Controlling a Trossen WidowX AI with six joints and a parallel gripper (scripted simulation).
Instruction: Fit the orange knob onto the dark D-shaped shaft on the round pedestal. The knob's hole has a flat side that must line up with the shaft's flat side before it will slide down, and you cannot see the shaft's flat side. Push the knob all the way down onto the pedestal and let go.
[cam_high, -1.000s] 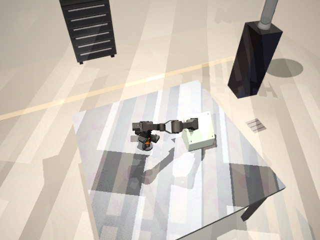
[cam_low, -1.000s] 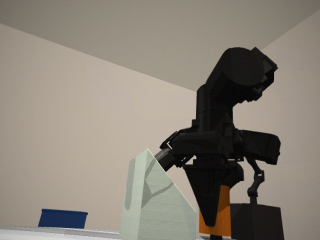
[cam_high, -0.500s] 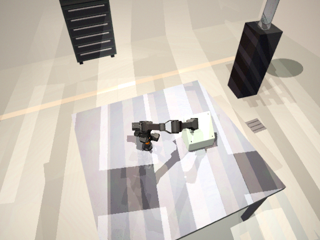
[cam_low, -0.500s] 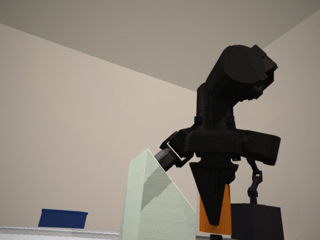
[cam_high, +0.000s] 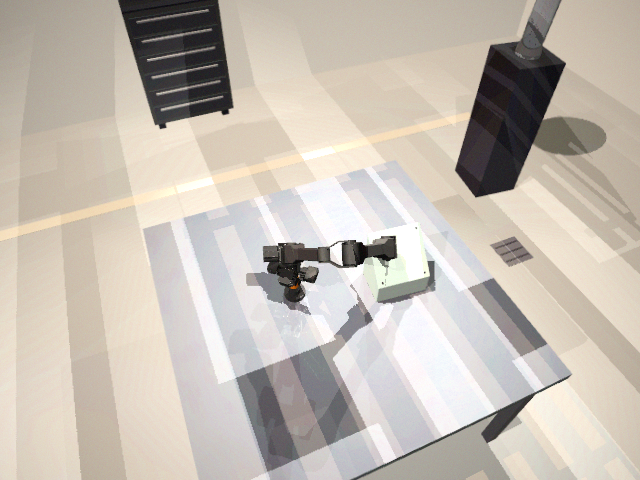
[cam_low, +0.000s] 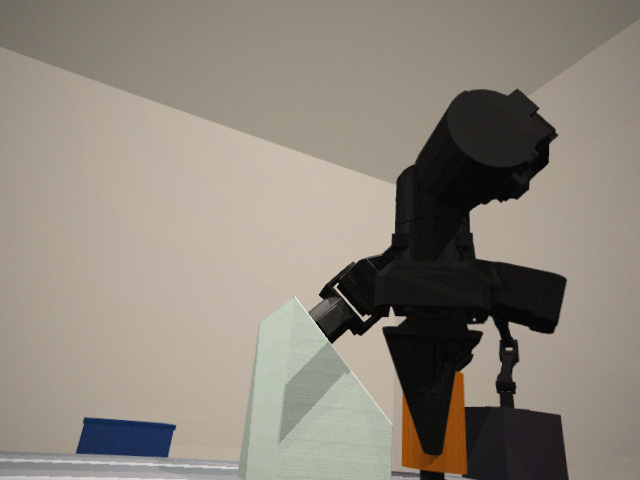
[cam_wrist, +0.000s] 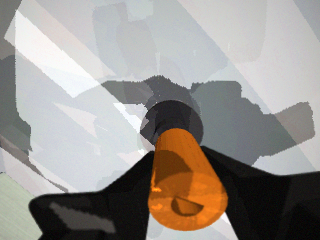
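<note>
My gripper tip is now 4 cm above the dark pedestal. Also, from my gripper tip: orange knob (2 cm above).
</note>
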